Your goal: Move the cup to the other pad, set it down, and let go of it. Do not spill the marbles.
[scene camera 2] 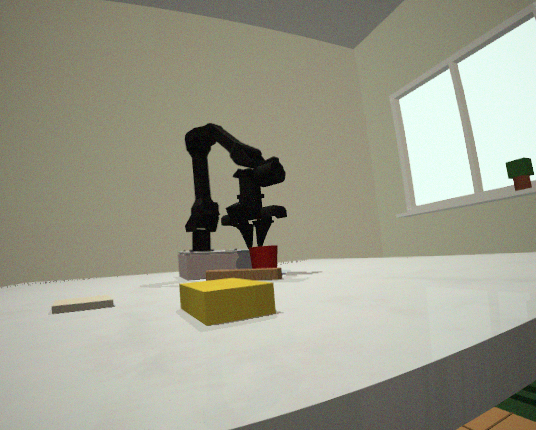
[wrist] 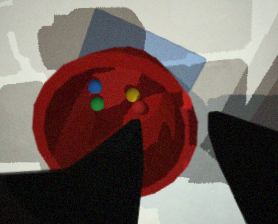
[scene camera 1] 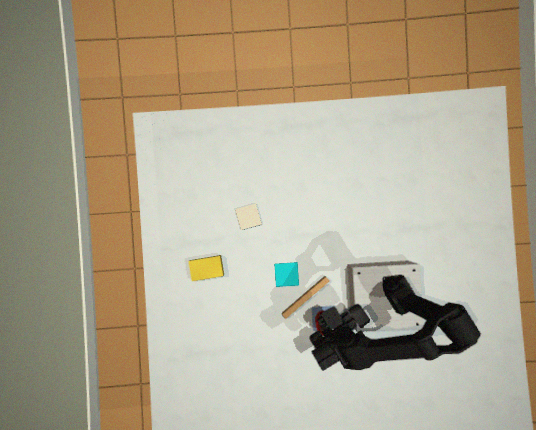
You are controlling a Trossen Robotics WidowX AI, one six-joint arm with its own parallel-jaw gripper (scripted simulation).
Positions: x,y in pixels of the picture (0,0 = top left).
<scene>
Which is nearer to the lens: the beige pad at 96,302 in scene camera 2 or the yellow block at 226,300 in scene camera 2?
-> The yellow block.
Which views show my gripper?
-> Scene camera 2, the wrist view and scene camera 1: all of them.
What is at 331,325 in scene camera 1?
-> My gripper.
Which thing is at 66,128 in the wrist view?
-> A red cup.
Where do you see a wooden bar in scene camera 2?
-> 267,274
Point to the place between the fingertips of my gripper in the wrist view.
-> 174,125
</scene>
